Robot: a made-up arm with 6 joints.
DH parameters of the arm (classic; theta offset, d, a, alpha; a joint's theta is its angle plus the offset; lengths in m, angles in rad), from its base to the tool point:
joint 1: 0 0.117 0 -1.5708
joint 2: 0.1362 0 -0.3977 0
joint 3: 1.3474 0 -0.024 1.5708
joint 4: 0 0.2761 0 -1.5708
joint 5: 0 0 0.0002 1.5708
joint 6: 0 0.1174 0 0
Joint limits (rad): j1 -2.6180..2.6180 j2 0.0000..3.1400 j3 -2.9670..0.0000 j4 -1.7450..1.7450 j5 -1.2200..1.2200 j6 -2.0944..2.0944
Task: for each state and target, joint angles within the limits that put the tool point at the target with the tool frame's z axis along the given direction. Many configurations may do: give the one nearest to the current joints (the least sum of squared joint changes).
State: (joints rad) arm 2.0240 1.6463 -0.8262 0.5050 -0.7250 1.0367
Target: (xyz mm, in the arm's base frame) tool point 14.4 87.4 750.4 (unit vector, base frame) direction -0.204 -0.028 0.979
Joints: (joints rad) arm 1.1709 1.0811 -1.4594 -0.1897 -1.2182 1.0367
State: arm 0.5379 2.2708 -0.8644 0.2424 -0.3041 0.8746
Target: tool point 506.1 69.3 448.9 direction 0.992 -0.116 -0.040
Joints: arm 0.2093 1.7522 -1.4294 1.0532 -0.3768 0.8746
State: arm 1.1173 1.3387 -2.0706 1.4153 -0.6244 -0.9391
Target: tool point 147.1 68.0 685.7 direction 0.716 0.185 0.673
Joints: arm 0.6319 1.0006 -1.3106 0.6570 -0.4646 -0.9391
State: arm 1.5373 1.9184 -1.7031 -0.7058 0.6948 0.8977
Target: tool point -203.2 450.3 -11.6 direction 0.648 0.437 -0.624
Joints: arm 2.1817 2.5182 -1.2852 -1.2384 0.9730 0.8977
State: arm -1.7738 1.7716 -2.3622 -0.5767 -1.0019 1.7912
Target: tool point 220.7 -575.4 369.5 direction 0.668 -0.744 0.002
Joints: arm -1.2869 2.0793 -1.6668 -0.9806 -0.5481 1.7912
